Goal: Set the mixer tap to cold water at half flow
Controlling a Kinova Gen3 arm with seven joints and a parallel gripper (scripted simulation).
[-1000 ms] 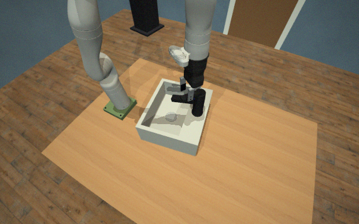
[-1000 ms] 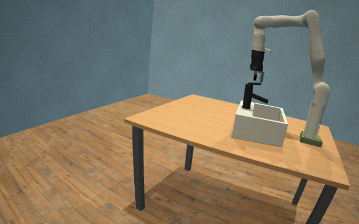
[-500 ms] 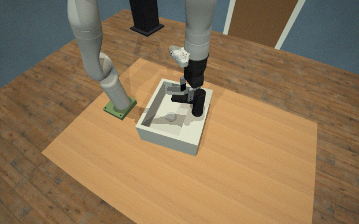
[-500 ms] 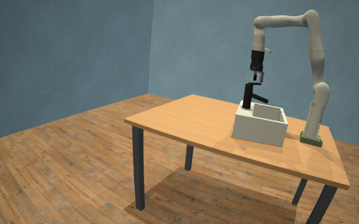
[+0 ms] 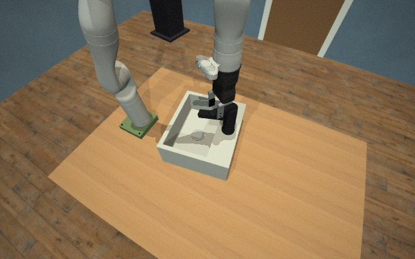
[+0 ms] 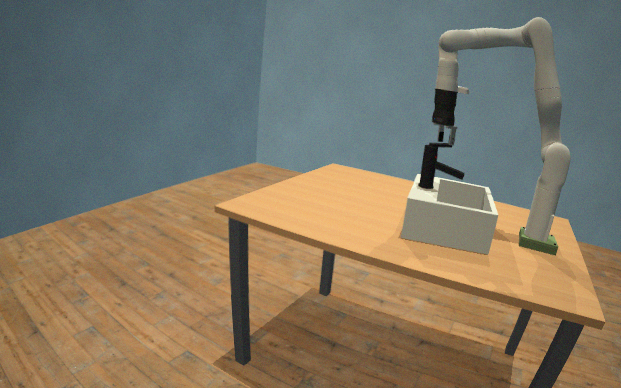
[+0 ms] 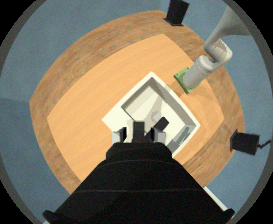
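The lever is 20 mm to the left of my hand, 20 mm below it and 10 mm ahead of it. Round my hand: black mixer tap 70 mm below, 40 mm to the left, 10 mm ahead; then white basin 260 mm below, 80 mm behind, 20 mm to the left.
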